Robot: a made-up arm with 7 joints.
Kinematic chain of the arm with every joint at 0, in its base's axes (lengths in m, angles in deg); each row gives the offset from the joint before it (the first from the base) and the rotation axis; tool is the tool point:
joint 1: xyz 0 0.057 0 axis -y
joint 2: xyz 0 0.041 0 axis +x
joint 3: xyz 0 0 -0.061 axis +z
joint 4: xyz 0 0 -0.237 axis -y
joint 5: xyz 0 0 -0.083 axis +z
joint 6: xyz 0 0 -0.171 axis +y
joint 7: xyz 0 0 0 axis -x
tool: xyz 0 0 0
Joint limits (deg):
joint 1: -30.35..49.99
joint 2: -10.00..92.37
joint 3: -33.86..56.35
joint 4: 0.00..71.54
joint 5: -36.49..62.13
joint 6: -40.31..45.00
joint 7: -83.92..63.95
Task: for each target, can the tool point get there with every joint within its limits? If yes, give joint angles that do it. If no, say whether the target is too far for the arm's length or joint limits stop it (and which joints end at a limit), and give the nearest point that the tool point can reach.
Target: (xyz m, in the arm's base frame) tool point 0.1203 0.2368 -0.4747
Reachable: yes | joints -4.60 5.97 29.63 45.69 -11.77 23.35 -6.05
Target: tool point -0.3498 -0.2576 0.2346
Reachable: no: joint limits stop it (at a limit: joint 1, joint 2, joint 3, joint 4) | nearest point -0.0039 -0.0999 -0.4026 | short by 0.742 m
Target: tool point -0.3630 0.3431 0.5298
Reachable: no: too far | nearest point -0.0796 0.4678 0.2411 | short by 0.423 m
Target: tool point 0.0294 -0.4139 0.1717
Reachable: no: joint limits stop it (at a limit: joint 1, joint 2, joint 3, joint 4) | nearest point 0.3962 -0.0999 -0.0714 | short by 0.541 m
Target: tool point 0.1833 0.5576 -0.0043
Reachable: yes | joints 7.60 75.17 26.44 52.79 18.32 -15.81 -60.56
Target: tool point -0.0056 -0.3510 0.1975
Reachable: no: joint limits stop it (at a limit: joint 1, joint 2, joint 3, joint 4) | nearest point 0.3962 -0.0999 -0.0714 | short by 0.545 m
